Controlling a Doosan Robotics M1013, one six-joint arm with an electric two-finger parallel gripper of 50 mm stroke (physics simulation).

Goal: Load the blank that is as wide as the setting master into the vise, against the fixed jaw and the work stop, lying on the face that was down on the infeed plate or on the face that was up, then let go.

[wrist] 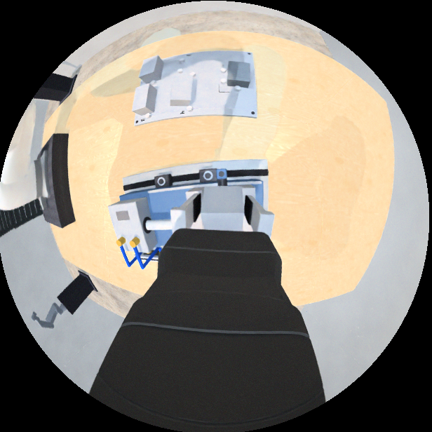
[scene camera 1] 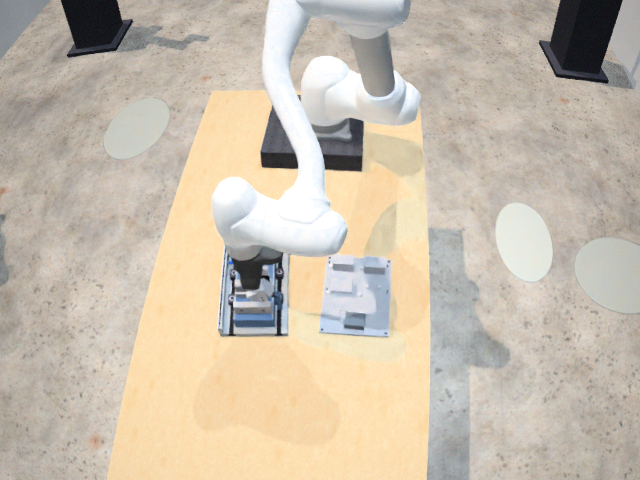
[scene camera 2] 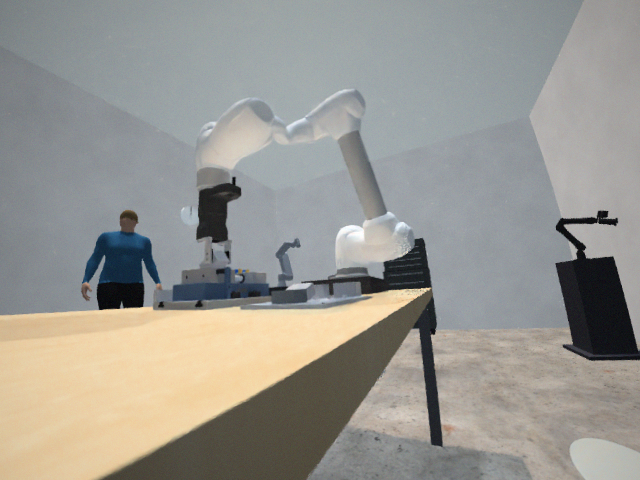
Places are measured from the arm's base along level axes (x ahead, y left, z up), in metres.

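Where they show: gripper, fingertip midpoint: [scene camera 1: 264,291] [scene camera 2: 218,263]; arm's base, link origin: [scene camera 1: 325,124] [scene camera 2: 352,280].
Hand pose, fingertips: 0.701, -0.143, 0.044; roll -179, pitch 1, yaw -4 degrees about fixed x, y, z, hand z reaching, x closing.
Note:
Each offset is from my fingertips to the top centre of the thing, as dx, dy, dz.
The blue-bodied vise @[-0.068, -0.044, -0.011] [scene camera 1: 253,320] [scene camera 2: 201,292] [wrist: 157,204] stands at the left of the table in scene view 1. A grey blank [wrist: 222,201] is at the vise jaws, between my fingers in the wrist view. My gripper [scene camera 1: 258,296] [scene camera 2: 217,263] [wrist: 222,202] is open, pointing down over the vise, one finger on each side of the blank. A dark gap shows beside each finger. The fingers hide the jaw faces, and contact with the fixed jaw and work stop cannot be told. A darker block @[+0.038, +0.238, -0.077] [scene camera 1: 354,320] [scene camera 2: 289,296] [wrist: 239,74], apparently the setting master, sits on the infeed plate @[-0.055, +0.244, -0.102] [scene camera 1: 379,310] [wrist: 205,108].
Three lighter blocks [wrist: 151,69] [wrist: 145,99] [wrist: 180,95] and small white pins stand on the infeed plate. A grey housing [wrist: 131,225] with a rod and blue hoses is at one end of the vise. A person [scene camera 2: 123,258] stands beyond the table.

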